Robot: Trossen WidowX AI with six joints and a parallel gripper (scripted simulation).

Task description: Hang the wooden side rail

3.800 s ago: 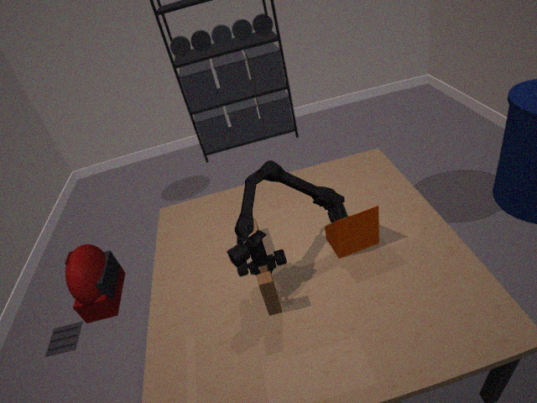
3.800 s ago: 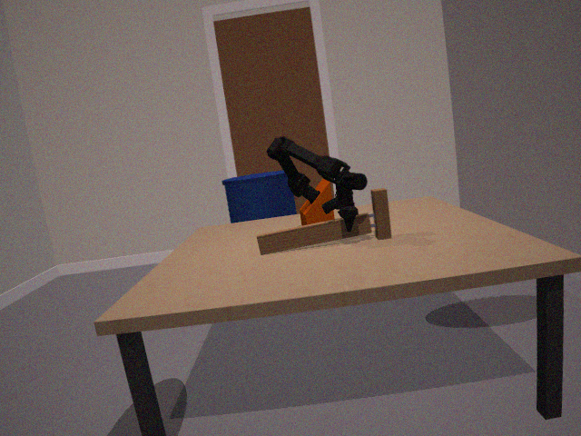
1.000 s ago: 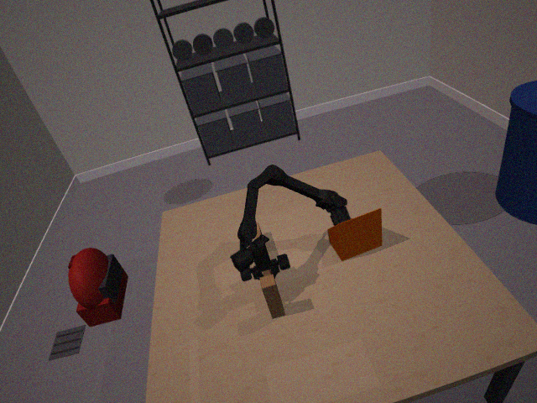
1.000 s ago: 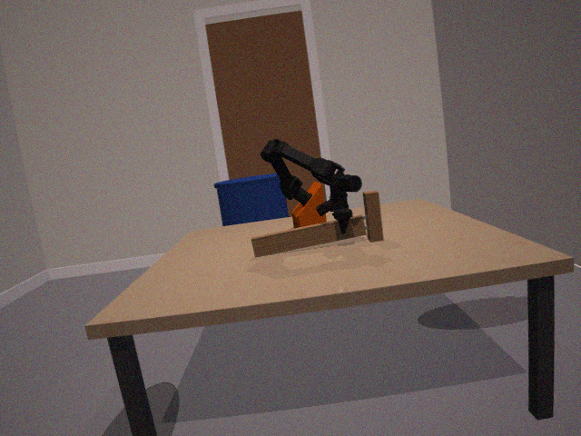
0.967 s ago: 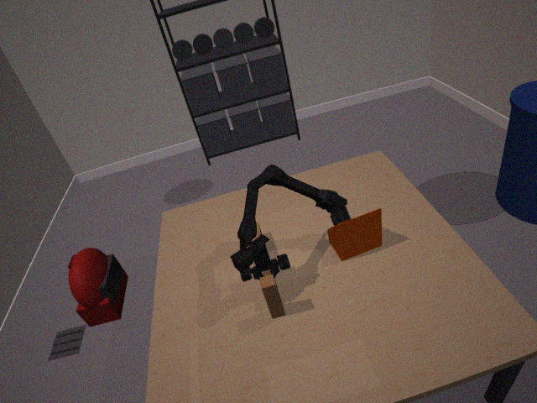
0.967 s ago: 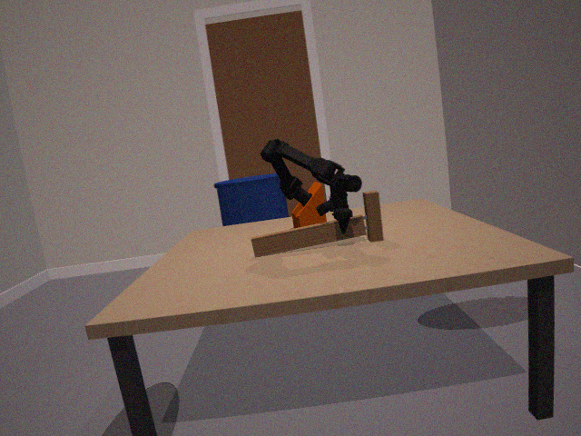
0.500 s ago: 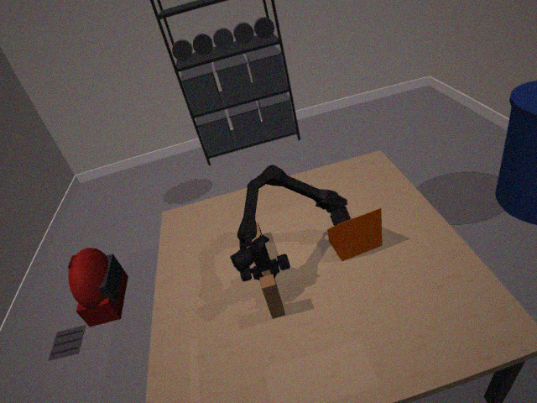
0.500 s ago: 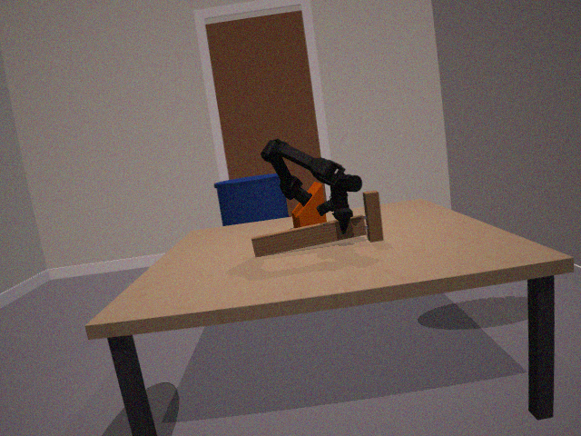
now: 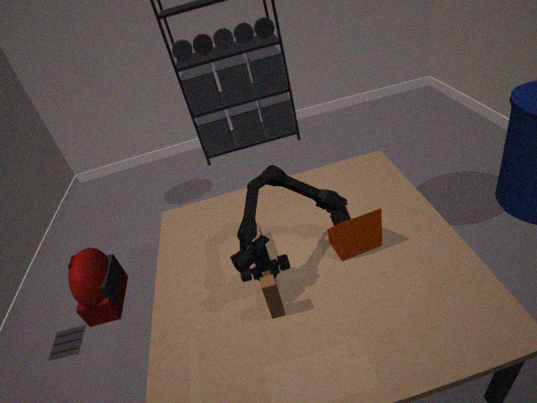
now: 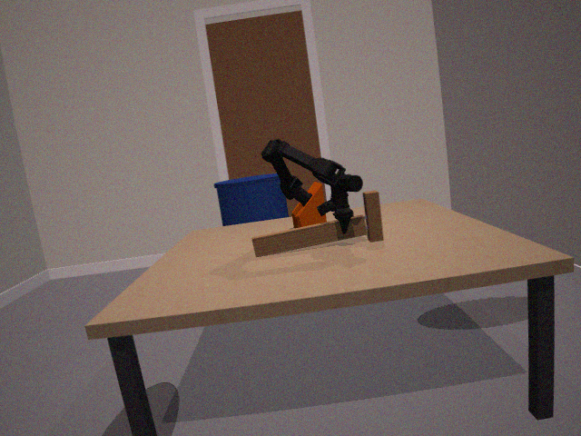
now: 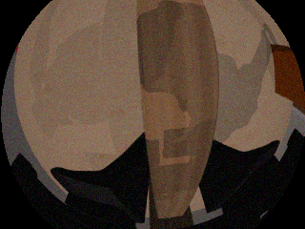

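Right now the headboard post is 110 mm to the left of my gripper tip, 40 mm above it and 10 mm ahead of it.
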